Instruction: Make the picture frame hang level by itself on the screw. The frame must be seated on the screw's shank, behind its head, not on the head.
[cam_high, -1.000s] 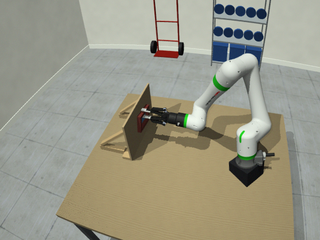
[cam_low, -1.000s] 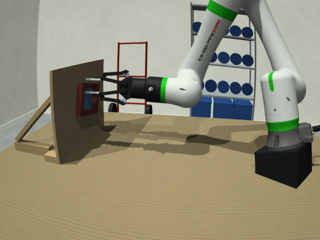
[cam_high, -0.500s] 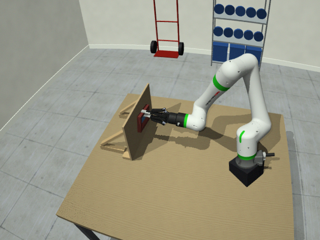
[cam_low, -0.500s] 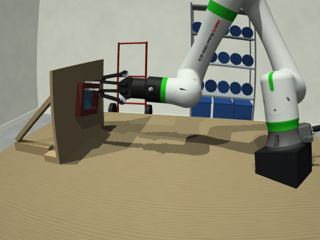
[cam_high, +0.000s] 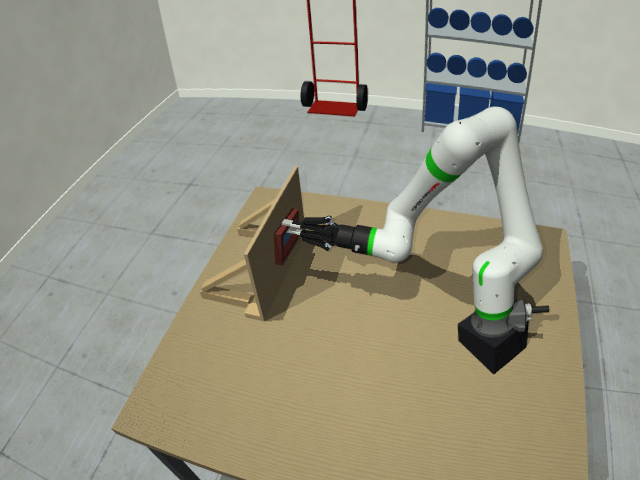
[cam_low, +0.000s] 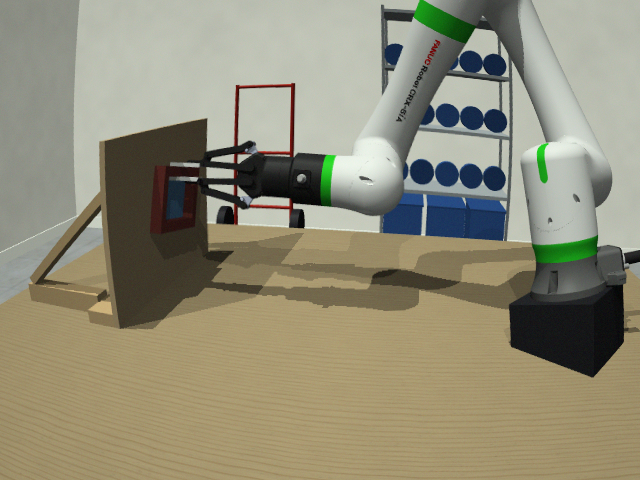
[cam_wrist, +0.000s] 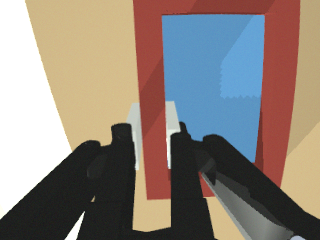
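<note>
Now: the picture frame 5 cm below my hand, 4 cm ahead of it and 1 cm to the right of it. From my hand the other things lie so: wooden board (7 cm below, 5 cm ahead).
</note>
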